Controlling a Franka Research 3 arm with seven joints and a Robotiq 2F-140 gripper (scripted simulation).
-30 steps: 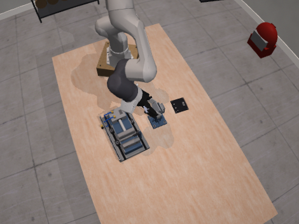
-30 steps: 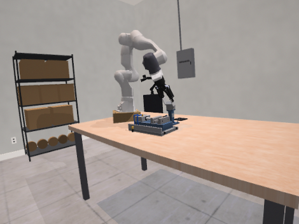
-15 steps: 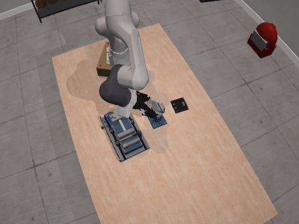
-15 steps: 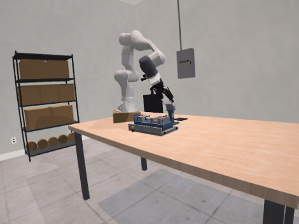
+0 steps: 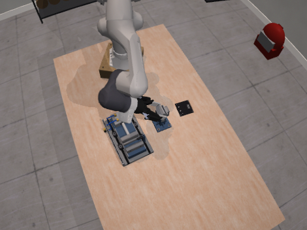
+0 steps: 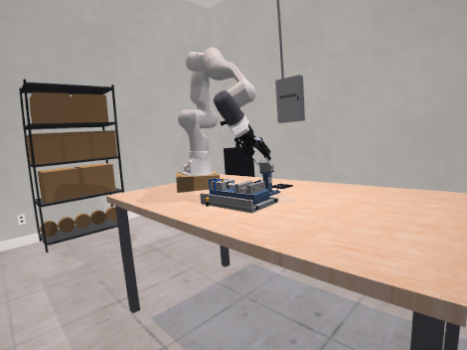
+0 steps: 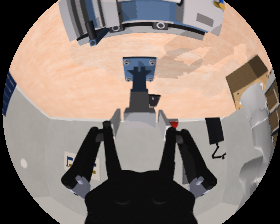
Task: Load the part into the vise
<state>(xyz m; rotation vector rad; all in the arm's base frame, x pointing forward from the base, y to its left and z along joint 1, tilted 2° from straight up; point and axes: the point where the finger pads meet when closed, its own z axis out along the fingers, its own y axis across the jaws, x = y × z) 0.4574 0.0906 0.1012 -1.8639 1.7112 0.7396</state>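
Now: hand 2 cm to the right of the part and 1 cm above it. The rest, counted from my hand: vise (3 cm ahead, 19 cm to the right, 13 cm below); then black infeed plate (6 cm behind, 19 cm to the left, 17 cm below).
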